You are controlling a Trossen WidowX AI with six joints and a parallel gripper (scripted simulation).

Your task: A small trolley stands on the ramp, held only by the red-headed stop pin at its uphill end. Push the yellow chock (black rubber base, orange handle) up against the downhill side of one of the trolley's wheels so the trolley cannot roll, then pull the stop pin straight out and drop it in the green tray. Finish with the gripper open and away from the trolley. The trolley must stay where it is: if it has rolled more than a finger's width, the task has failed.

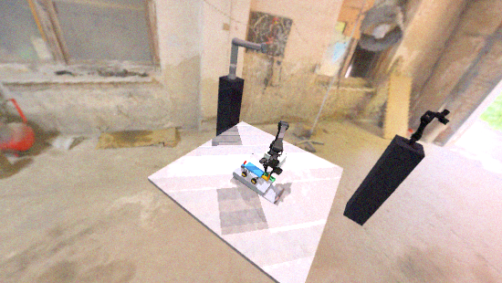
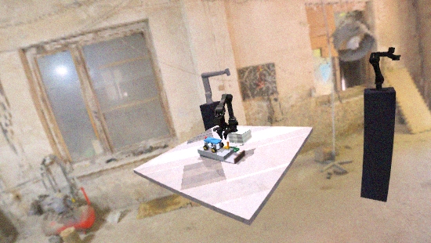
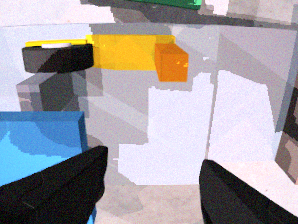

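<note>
Now: gripper tip 22 cm to the left of the stop pin, 3 cm above it and 1 cm short of it. The rest, counted from my gripper tip: trolley 12 cm to the right, 5 cm below, 3 cm ahead; then yellow chock 8 cm below, 3 cm behind, 2 cm to the right; then green tray 16 cm below, 11 cm behind, 3 cm to the right.
</note>
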